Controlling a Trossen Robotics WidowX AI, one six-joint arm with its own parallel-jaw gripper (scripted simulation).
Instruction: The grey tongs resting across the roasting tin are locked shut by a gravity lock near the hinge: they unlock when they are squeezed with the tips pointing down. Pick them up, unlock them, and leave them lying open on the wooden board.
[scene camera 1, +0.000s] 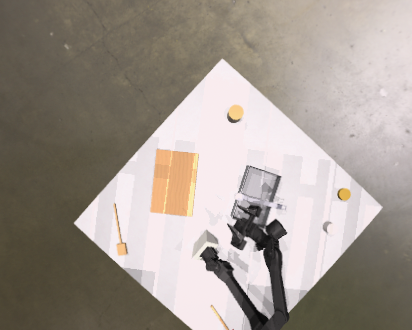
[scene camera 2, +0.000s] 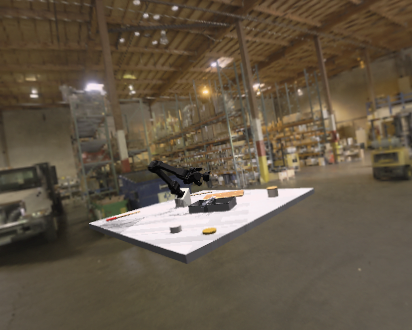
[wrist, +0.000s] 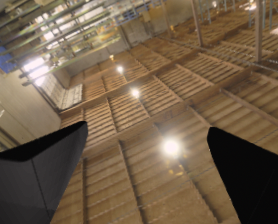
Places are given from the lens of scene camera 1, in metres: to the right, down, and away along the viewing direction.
my gripper (scene camera 1: 232, 214): 0.11, 0.20, 0.61
wooden board (scene camera 1: 175, 172): -0.17, 0.04, 0.87
